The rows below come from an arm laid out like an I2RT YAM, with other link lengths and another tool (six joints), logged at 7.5 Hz.
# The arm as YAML. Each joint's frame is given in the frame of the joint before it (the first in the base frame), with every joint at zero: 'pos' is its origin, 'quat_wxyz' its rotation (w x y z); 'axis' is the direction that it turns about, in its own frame. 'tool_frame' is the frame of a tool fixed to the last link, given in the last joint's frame.
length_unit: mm
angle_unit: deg
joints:
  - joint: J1
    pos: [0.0, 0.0, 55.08]
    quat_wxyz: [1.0, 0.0, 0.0, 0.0]
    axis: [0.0, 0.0, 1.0]
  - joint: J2
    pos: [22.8, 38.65, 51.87]
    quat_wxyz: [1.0, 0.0, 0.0, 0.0]
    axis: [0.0, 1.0, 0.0]
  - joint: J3
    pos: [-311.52, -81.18, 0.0]
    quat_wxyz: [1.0, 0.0, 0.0, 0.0]
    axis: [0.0, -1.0, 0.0]
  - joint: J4
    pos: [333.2, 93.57, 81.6]
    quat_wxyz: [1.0, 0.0, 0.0, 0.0]
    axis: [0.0, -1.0, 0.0]
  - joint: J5
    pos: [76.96, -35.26, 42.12]
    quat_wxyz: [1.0, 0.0, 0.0, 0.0]
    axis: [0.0, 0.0, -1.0]
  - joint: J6
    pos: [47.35, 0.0, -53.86]
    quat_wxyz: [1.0, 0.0, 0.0, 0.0]
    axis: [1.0, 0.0, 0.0]
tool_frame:
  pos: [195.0, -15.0, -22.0]
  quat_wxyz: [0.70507, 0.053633, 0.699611, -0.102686]
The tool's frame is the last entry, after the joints.
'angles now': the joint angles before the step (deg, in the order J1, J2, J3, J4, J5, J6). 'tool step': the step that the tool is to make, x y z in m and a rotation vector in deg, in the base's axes. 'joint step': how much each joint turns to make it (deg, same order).
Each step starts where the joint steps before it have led.
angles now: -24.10, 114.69, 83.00, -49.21, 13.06, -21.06
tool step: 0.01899, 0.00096, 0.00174, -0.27, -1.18, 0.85
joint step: 0.85, 1.64, 2.58, 0.24, -0.22, 0.04
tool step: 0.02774, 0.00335, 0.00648, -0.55, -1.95, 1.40
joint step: 1.38, 1.89, 3.68, 0.21, -0.24, 0.03
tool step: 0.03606, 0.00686, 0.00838, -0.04, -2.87, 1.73
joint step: 1.58, 2.44, 4.84, 0.27, -1.00, 0.09
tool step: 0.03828, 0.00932, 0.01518, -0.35, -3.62, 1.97
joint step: 1.74, 1.90, 4.92, 0.50, -0.90, 0.04
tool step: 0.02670, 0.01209, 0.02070, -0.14, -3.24, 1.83
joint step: 1.49, 0.22, 3.23, 0.12, -0.92, -0.03
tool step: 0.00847, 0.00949, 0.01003, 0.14, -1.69, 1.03
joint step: 0.81, -0.94, -0.04, 0.67, -0.66, 0.03
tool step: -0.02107, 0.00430, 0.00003, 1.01, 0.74, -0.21
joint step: -0.48, -3.28, -4.37, 0.09, -0.80, 0.04
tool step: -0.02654, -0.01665, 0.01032, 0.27, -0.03, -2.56
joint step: -2.39, -3.73, -3.47, -0.36, -0.18, 0.26
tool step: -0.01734, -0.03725, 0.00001, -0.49, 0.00, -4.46
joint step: -3.73, -0.03, -0.16, 0.23, 0.70, 0.51
